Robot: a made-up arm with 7 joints.
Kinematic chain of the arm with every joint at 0, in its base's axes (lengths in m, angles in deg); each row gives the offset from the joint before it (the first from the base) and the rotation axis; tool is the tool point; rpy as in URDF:
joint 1: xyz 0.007 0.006 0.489 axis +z
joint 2: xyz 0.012 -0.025 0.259 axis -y
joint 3: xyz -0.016 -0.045 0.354 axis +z
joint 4: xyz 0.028 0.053 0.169 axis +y
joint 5: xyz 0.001 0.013 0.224 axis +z
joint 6: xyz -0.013 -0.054 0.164 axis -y
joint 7: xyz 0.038 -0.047 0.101 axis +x
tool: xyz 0 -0.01 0.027 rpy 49.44 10 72.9
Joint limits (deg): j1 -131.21..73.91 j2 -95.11..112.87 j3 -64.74..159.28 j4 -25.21..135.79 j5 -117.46..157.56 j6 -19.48..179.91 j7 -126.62..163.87
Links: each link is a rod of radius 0.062 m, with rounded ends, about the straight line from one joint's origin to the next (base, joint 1, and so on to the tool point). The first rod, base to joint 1, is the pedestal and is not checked.
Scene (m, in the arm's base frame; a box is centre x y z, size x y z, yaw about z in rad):
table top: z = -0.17
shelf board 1: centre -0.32 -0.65 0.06 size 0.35 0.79 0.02 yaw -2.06
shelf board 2: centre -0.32 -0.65 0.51 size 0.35 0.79 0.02 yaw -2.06
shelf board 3: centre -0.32 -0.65 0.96 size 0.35 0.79 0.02 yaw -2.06
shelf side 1: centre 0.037 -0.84 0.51 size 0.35 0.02 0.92 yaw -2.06
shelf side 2: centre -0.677 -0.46 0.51 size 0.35 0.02 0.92 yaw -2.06
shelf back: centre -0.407 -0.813 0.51 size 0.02 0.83 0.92 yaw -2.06
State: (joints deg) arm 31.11 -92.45 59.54 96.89 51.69 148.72 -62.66
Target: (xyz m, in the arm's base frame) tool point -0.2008 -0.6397 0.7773
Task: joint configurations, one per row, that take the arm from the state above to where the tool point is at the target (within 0.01 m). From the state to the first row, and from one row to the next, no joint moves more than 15 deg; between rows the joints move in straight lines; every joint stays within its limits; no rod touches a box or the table.
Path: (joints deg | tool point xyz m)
1: 31.52 -78.92 67.15 100.78 46.09 151.41 -61.37 | 0.3408 0.4480 0.6723
2: 31.93 -65.40 74.75 104.67 40.50 154.11 -60.07 | 0.3085 0.4534 0.8275
3: 32.34 -51.87 82.36 108.56 34.90 156.80 -58.78 | 0.2419 0.4290 0.9672
4: 32.75 -38.34 89.96 112.45 29.31 159.49 -57.48 | 0.1477 0.3773 1.0781
5: 33.16 -24.82 97.57 116.34 23.71 162.19 -56.19 | 0.0360 0.3038 1.1502
6: 33.57 -11.29 105.17 120.23 18.12 164.88 -54.90 | -0.0812 0.2158 1.1775
7: 33.98 2.24 112.78 124.12 12.52 167.57 -53.60 | -0.1913 0.1219 1.1594
8: 34.39 15.76 120.38 128.01 6.92 170.27 -52.31 | -0.2829 0.0306 1.1001
9: 34.79 29.29 127.99 131.90 1.33 172.96 -51.02 | -0.3472 -0.0503 1.0085
10: 35.20 42.81 135.60 135.79 -4.27 175.65 -49.72 | -0.3789 -0.1151 0.8964
11: 44.88 44.98 141.52 128.96 -9.91 164.27 -54.46 | -0.4087 -0.2358 0.8685
12: 54.56 47.14 147.44 122.13 -15.55 152.89 -59.21 | -0.3916 -0.3770 0.8377
13: 64.23 49.30 153.36 115.29 -21.19 141.51 -63.95 | -0.3213 -0.5184 0.8064
14: 73.91 51.47 159.28 108.46 -26.84 130.14 -68.69 | -0.2008 -0.6397 0.7773

